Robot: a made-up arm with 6 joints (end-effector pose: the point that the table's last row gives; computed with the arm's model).
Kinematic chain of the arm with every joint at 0, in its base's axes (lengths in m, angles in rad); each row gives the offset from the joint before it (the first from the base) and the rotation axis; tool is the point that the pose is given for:
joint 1: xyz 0 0 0.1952 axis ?
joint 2: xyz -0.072 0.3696 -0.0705 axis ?
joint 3: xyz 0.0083 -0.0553 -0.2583 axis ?
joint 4: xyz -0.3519 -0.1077 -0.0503 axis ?
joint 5: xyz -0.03 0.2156 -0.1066 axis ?
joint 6: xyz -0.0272 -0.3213 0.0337 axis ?
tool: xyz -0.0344 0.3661 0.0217
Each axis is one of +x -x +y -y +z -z.
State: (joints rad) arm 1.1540 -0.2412 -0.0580 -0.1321 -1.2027 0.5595
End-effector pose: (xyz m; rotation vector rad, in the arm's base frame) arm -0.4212 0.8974 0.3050 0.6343 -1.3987 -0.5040
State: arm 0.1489 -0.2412 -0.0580 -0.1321 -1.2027 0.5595
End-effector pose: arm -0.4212 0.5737 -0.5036 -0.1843 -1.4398 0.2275
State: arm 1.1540 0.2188 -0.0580 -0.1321 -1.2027 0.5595
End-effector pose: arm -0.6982 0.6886 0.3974 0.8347 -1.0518 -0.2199
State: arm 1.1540 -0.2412 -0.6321 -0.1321 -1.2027 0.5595
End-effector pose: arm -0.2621 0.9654 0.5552 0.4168 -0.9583 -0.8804
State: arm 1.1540 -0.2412 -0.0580 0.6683 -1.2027 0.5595
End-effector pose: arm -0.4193 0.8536 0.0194 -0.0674 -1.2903 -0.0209
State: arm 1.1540 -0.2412 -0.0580 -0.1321 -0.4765 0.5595
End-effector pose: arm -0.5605 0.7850 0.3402 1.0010 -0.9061 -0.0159
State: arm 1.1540 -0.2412 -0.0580 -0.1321 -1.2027 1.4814
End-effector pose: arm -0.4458 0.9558 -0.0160 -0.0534 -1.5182 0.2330
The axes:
joint 1: +x
joint 2: +y
joint 3: +z
joint 4: -x
joint 5: +y
joint 6: +z

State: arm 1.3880 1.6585 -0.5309 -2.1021 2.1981 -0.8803
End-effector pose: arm -0.0509 -0.1597 0.8734 -1.2482 -1.6074 -1.5779
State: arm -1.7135 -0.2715 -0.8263 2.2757 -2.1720 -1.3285
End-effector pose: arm -0.3689 -0.6709 -0.4631 -2.1474 -0.6891 1.4852
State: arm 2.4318 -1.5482 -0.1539 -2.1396 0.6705 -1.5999
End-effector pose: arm 0.1568 -0.2939 0.6086 -2.7023 0.5336 -0.5585
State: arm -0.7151 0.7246 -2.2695 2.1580 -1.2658 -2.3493
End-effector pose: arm 0.1513 0.0672 -0.4187 2.6811 1.0297 0.7051
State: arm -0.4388 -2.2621 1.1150 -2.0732 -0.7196 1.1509
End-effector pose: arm 0.3248 -0.3566 0.0106 0.1825 -0.9650 2.8965
